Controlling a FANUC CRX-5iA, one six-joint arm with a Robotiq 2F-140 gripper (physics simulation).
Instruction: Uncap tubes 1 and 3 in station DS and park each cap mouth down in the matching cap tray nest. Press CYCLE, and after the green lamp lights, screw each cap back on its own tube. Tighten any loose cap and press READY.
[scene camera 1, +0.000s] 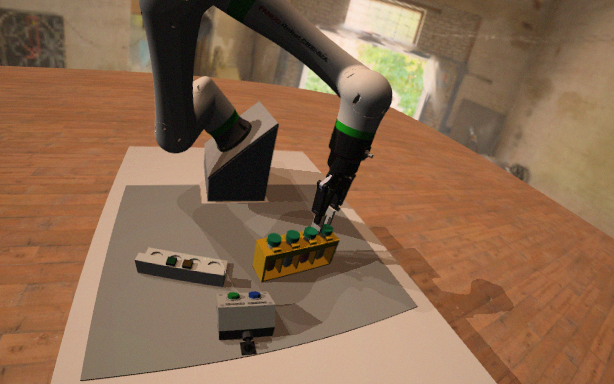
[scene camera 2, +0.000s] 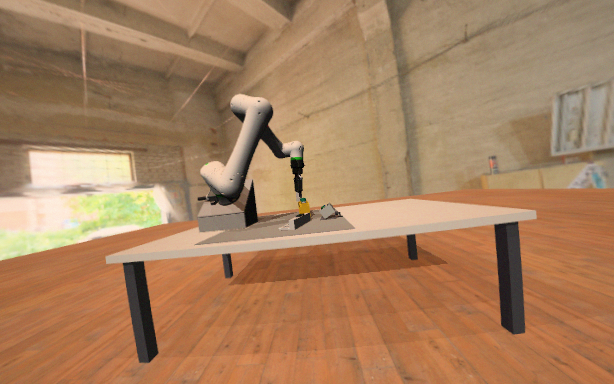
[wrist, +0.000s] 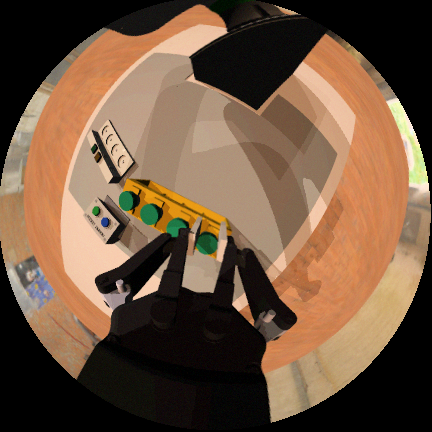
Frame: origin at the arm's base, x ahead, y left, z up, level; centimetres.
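Seen in the pictures: gripper, between the fingertips: (scene camera 1: 319, 229) (wrist: 209, 227); arm's base, origin of its link: (scene camera 1: 235, 137).
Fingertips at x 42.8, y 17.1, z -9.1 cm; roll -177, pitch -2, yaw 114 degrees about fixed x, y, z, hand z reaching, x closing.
Offsets run from my fingertips to a thing's top centre. "pt": to the spot under its first point. Level surfaces: height alone.
A yellow tube rack {dx +3.1, dy -6.9, dz +0.4 cm} (scene camera 1: 292, 264) (wrist: 160, 193) (scene camera 2: 303, 206) stands on the grey mat {dz -9.9 cm} (scene camera 1: 154, 322) and holds several tubes with green caps. My gripper (scene camera 1: 323, 225) (wrist: 209, 227) (scene camera 2: 299, 197) comes down from above and is shut on the green cap {dx +2.0, dy +0.8, dz +2.2 cm} (scene camera 1: 327, 229) (wrist: 207, 243) of the tube at the rack's right end. The neighbouring caps {dx +2.7, dy -4.3, dz +2.3 cm} (scene camera 1: 310, 232) {dx +3.4, dy -9.5, dz +2.2 cm} (scene camera 1: 292, 236) {dx +4.1, dy -14.6, dz +2.2 cm} (scene camera 1: 274, 238) sit on their tubes. The white cap tray {dx +0.5, dy -36.4, dz -4.6 cm} (scene camera 1: 179, 266) (wrist: 111, 151) lies left of the rack with its round nests empty. The button box {dx +18.0, dy -24.5, dz -1.5 cm} (scene camera 1: 245, 312) (wrist: 102, 219) carries a green button {dx +15.6, dy -26.6, dz -2.5 cm} (scene camera 1: 233, 295) and a blue button {dx +16.0, dy -22.1, dz -2.5 cm} (scene camera 1: 253, 294).
The arm's dark wedge-shaped base (scene camera 1: 241, 165) (wrist: 250, 60) stands behind the rack. A small dark knob {pt dx +25.1, dy -25.6, dz -7.9 cm} (scene camera 1: 247, 345) juts from the front of the button box. The white table {dz -10.2 cm} (scene camera 2: 423, 215) ends close to the mat's right side.
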